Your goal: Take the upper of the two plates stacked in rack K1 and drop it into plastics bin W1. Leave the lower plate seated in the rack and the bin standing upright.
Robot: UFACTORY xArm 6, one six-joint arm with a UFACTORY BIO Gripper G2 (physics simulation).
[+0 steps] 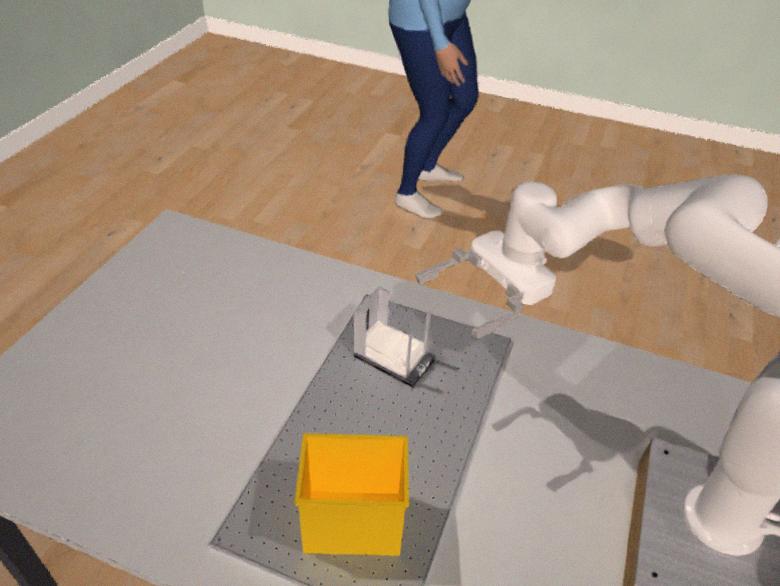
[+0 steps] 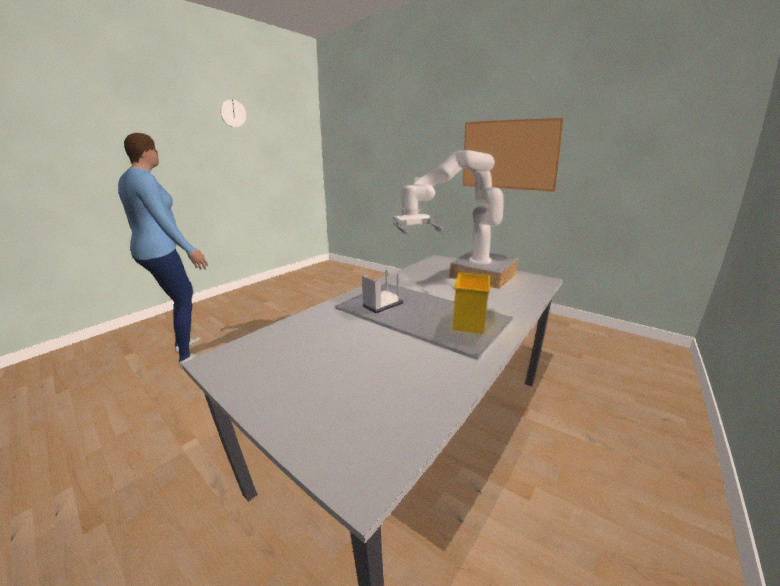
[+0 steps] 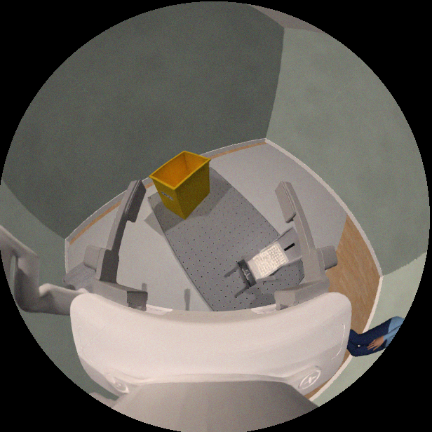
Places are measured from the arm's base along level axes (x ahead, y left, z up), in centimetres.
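Pixels of known places: hand, tool point: [image 1: 454, 301] [image 2: 421, 229]; arm's base, link origin: [image 1: 722, 519] [image 2: 480, 260].
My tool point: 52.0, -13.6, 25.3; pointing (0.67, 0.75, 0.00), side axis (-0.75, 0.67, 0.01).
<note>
Ahead of a thing's pixels: the offset from my tool point to its middle, as dx, dy, dz. Level surfaces: height alone.
Rack K1 {+12.6, -12.9, -26.3} [image 1: 360, 332] [image 2: 371, 293] [image 3: 246, 273] stands upright near the far end of the perforated board, with tall walls at one end and thin posts at the other. A white plate {+13.6, -13.2, -29.7} [image 1: 394, 342] [image 2: 389, 298] [image 3: 270, 260] lies flat in it; I cannot tell the upper plate from the lower one. Plastics bin W1 {+10.2, +27.3, -24.7} [image 1: 351, 529] [image 2: 471, 310] [image 3: 196, 192] is yellow, open-topped and upright at the other end of the board. My gripper [image 1: 448, 306] [image 2: 422, 229] [image 3: 210, 185] is wide open and empty, high above the table and off to the robot-base side of the rack.
The perforated grey board {dz -33.7} [image 1: 378, 406] [image 2: 425, 315] [image 3: 200, 252] lies on the grey table {dz -35.0} [image 1: 157, 378] [image 2: 353, 390]. The robot's base block [image 1: 668, 516] [image 2: 504, 275] stands on the table. A person [image 1: 435, 94] [image 2: 148, 214] [image 3: 367, 340] stands on the floor beyond the table's rack side.
</note>
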